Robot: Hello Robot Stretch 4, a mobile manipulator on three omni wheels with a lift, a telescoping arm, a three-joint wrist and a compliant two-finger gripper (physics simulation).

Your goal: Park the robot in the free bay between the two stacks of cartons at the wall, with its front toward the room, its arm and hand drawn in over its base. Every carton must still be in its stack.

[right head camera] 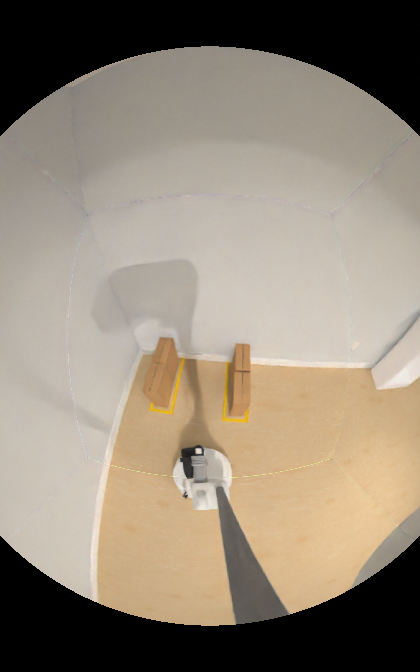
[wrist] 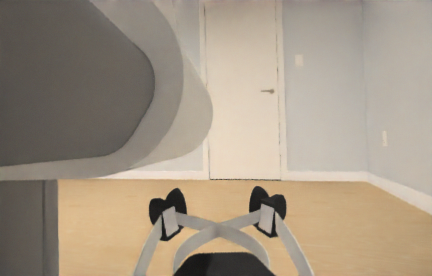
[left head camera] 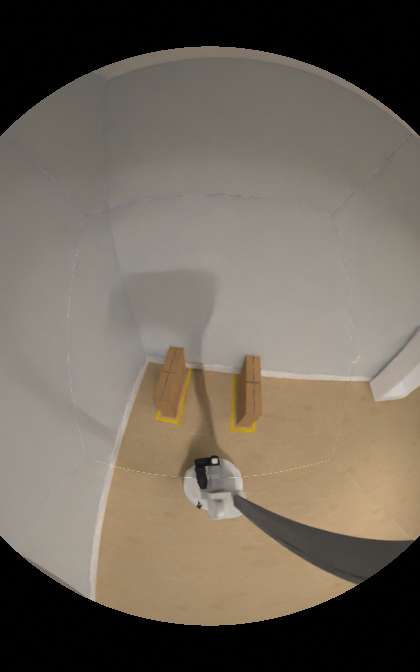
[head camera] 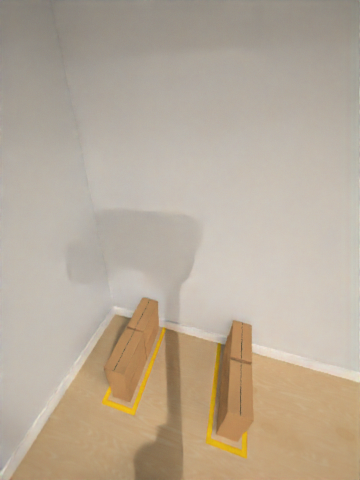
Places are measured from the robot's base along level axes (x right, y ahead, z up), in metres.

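Pixels of known places: gripper, fingertip midpoint: (wrist: pixel 217 203) (left head camera: pixel 206 508).
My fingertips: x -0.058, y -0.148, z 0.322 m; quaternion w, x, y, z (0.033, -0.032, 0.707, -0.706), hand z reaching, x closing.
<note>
Ahead of a thing's pixels: the offset from my fingertips to its top centre. "spot": to the spot under its first point.
The left stack of cartons (head camera: pixel 132 347) (left head camera: pixel 170 385) (right head camera: pixel 161 375) stands upright near the corner, its end toward the wall. The right stack of cartons @[dx +0.384, dy +0.737, dz +0.011 m] (head camera: pixel 237 382) (left head camera: pixel 250 392) (right head camera: pixel 241 381) also stands upright at the wall. Yellow tape @[spot: dx -0.136, dy +0.922, dz -0.349 m] (head camera: pixel 150 370) (left head camera: pixel 185 392) (right head camera: pixel 178 387) edges the left stack, and more yellow tape @[dx +0.405, dy +0.861, dz -0.348 m] (head camera: pixel 214 395) (left head camera: pixel 233 402) (right head camera: pixel 226 392) edges the right one. The bay between them holds my shadow. My round white base (left head camera: pixel 231 477) (right head camera: pixel 220 465) is out in front of the bay, with the hand drawn in over it. My gripper (wrist: pixel 217 203) is open and empty.
A side wall with a white baseboard (head camera: pixel 60 390) (left head camera: pixel 107 480) (right head camera: pixel 105 465) runs along the left. A white object (left head camera: pixel 395 382) (right head camera: pixel 395 372) stands at the wall on the far right. A closed door (wrist: pixel 242 90) shows across the floor in the wrist view.
</note>
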